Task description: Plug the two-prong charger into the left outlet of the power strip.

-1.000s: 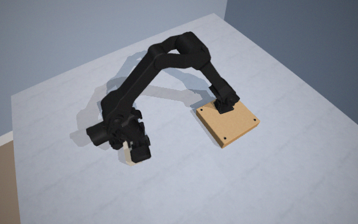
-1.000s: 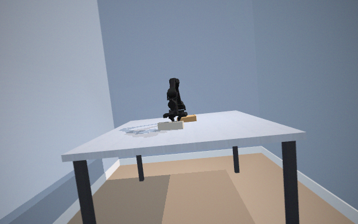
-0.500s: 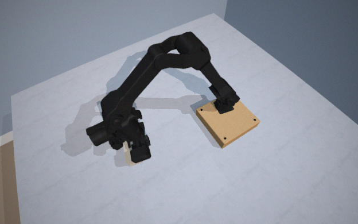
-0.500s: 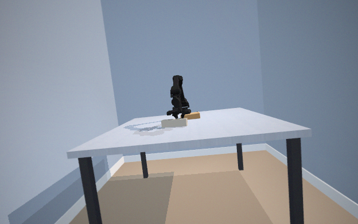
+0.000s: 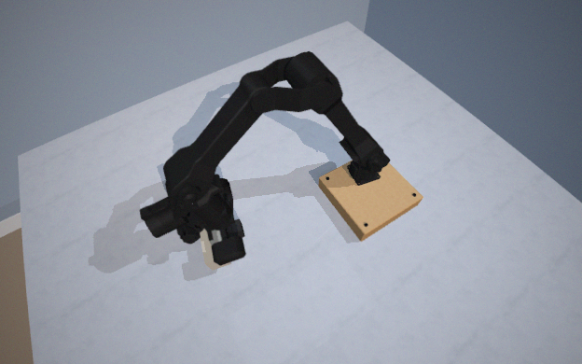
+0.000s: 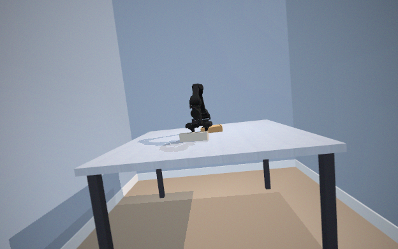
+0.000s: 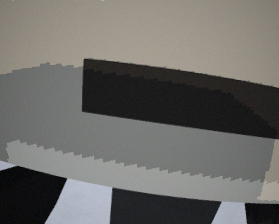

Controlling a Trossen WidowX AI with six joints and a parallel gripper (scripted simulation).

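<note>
The charger is 2 cm ahead of my gripper tip and 1 cm above it.
</note>
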